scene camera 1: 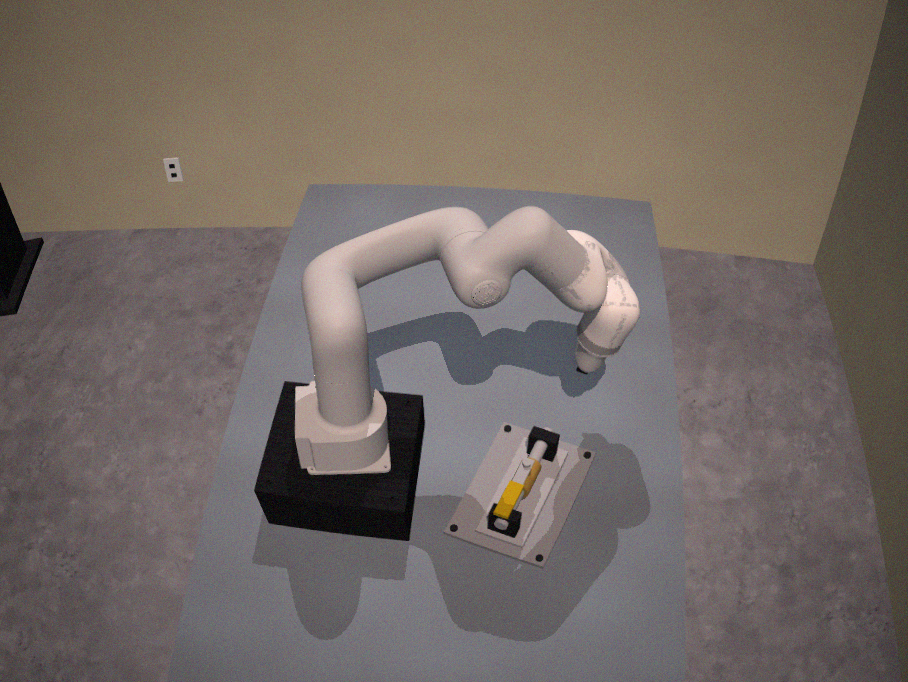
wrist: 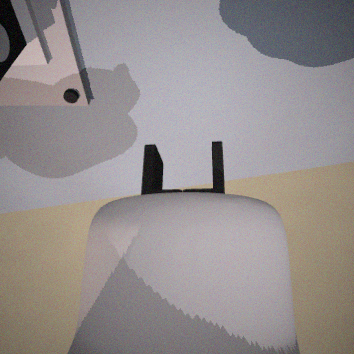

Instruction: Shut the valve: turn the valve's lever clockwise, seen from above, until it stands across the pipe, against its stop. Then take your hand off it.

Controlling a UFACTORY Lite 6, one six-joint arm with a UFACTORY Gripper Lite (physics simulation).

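The valve's lever has a yellow handle [scene camera 1: 509, 499] and a pale arm, and it lies along the pipe [scene camera 1: 539, 450], not across it. The orange valve body [scene camera 1: 531, 478] sits on the pipe. The valve is mounted on a pale plate [scene camera 1: 480, 480] [wrist: 37, 95] with black pipe supports [scene camera 1: 543, 442] [wrist: 11, 37]. The lever does not show in the wrist view. My gripper [scene camera 1: 582, 369] [wrist: 184, 144] is above the table, beyond the plate's far edge and apart from the valve. Its two black fingers stand apart with nothing between them.
The arm's black base block [scene camera 1: 337, 506] stands left of the plate on the blue-grey table [scene camera 1: 293, 609]. The table's right edge lies to the right of the plate. A wall [scene camera 1: 477, 95] rises behind the table. Shadows of the arm fall across the plate and table.
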